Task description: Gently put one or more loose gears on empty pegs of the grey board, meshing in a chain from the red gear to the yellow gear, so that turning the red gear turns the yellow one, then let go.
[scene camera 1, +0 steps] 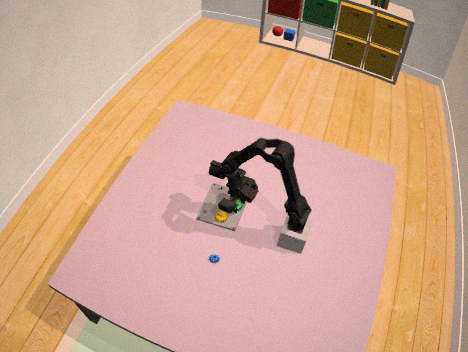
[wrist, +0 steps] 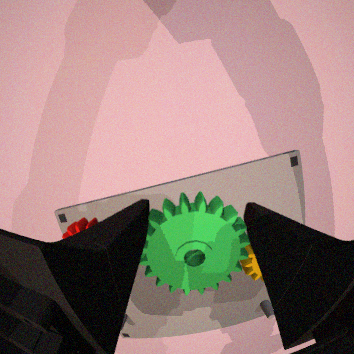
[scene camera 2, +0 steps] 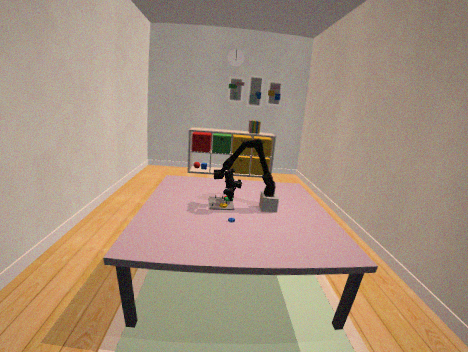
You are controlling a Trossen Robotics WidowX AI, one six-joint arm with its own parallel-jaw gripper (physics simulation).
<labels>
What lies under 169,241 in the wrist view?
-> A green gear.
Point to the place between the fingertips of my gripper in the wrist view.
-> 198,208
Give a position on a grey board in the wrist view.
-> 276,182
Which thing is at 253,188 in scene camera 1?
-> My gripper.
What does my gripper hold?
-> A green gear.
</labels>
